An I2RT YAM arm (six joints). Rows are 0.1 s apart.
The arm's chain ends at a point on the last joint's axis. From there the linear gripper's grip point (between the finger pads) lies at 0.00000 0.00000 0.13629 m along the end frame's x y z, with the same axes.
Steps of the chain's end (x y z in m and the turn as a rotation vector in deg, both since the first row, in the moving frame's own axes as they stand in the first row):
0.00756, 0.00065, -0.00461, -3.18, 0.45, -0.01
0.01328, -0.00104, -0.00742, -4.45, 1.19, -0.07
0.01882, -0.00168, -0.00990, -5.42, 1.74, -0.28
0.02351, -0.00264, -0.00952, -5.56, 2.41, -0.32
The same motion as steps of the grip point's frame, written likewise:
0.00863, 0.00821, -0.00482, -3.18, 0.45, -0.01
0.01611, 0.00953, -0.00786, -4.45, 1.19, -0.07
0.02298, 0.01118, -0.01057, -5.42, 1.74, -0.28
0.02927, 0.01054, -0.01028, -5.56, 2.41, -0.32

